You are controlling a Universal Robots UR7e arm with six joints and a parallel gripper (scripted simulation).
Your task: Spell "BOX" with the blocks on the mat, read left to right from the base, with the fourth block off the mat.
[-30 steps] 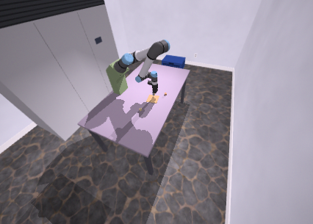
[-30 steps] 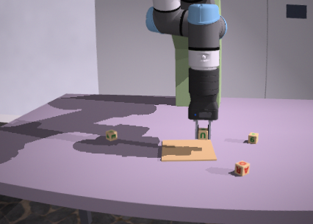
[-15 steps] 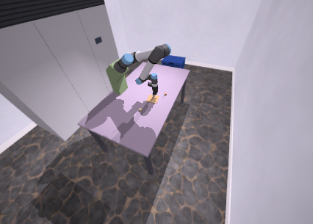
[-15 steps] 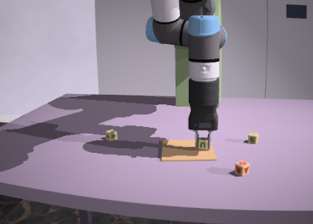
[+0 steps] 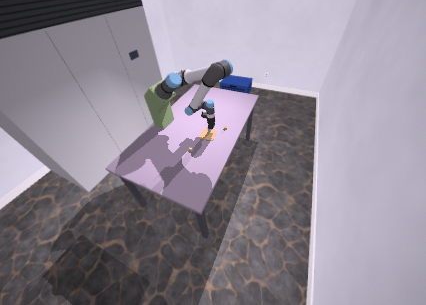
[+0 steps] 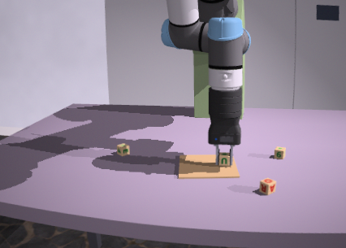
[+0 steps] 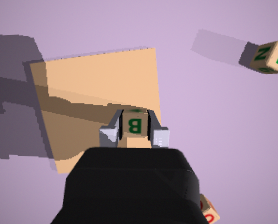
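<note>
Now: hand 4 cm to the left of the mat, 2 cm above it and 1 cm short of it.
</note>
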